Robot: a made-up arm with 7 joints.
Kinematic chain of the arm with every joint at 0, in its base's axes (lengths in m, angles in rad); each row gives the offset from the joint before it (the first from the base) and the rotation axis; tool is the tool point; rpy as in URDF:
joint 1: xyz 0 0 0.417 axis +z
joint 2: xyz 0 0 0 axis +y
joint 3: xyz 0 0 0.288 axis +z
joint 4: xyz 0.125 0 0 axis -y
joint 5: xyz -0.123 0 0.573 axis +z
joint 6: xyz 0 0 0 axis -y
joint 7: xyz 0.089 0 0 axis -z
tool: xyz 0 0 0 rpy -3.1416 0 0
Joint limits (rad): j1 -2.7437..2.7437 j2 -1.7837..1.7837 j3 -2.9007..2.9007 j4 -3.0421..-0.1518 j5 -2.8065..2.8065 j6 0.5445..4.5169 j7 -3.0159..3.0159
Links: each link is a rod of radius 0.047 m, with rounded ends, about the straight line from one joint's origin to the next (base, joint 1, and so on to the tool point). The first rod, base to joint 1, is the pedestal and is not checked.
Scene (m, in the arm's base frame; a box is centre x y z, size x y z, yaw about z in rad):
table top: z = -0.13
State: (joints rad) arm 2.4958 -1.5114 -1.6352 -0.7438 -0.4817 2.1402 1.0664
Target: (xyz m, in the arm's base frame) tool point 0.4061 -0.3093 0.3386
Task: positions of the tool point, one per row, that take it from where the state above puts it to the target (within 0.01 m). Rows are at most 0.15 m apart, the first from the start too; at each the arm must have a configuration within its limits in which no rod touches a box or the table.
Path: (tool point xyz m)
1: 0.9289 -0.2506 0.4622
2: 0.8697 -0.3153 0.4496
3: 0.7913 -0.3628 0.4273
4: 0.6986 -0.3883 0.3995
5: 0.5980 -0.3884 0.3714
6: 0.4976 -0.3616 0.3493
7: 0.4061 -0.3093 0.3386

